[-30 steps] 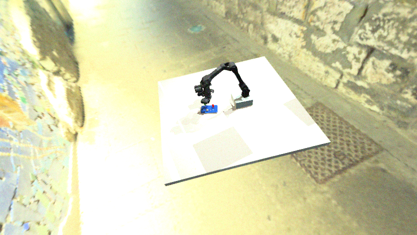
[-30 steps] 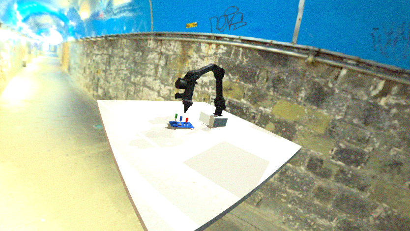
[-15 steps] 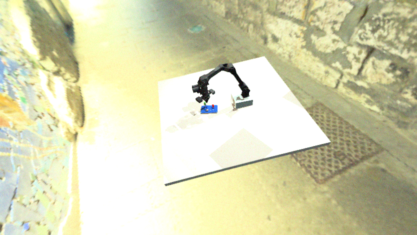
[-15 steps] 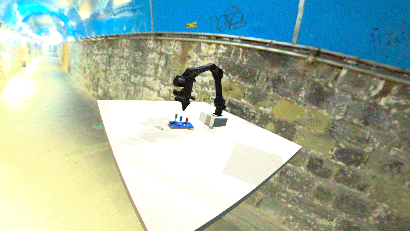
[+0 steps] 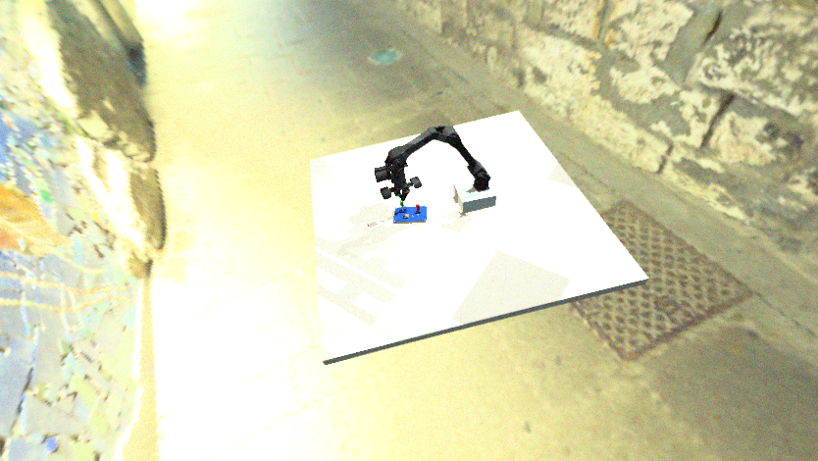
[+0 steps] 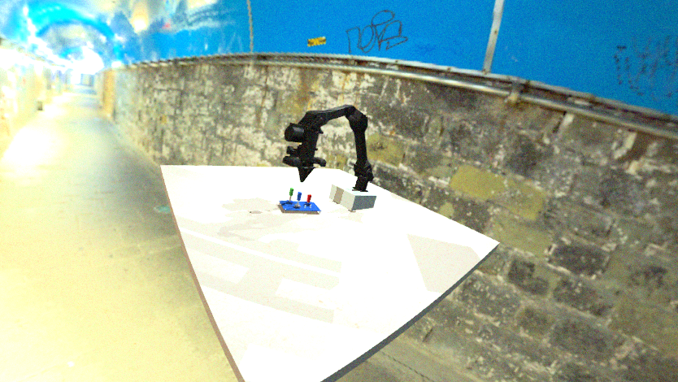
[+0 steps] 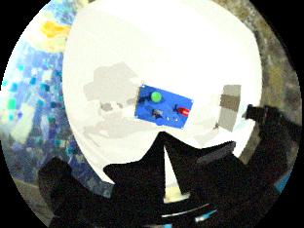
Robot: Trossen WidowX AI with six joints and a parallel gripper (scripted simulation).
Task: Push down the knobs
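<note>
The blue knob lies 60 mm below my gripper tip. Also, from my gripper tip: red knob: 70 mm below, 70 mm behind, 10 mm to the right.
</note>
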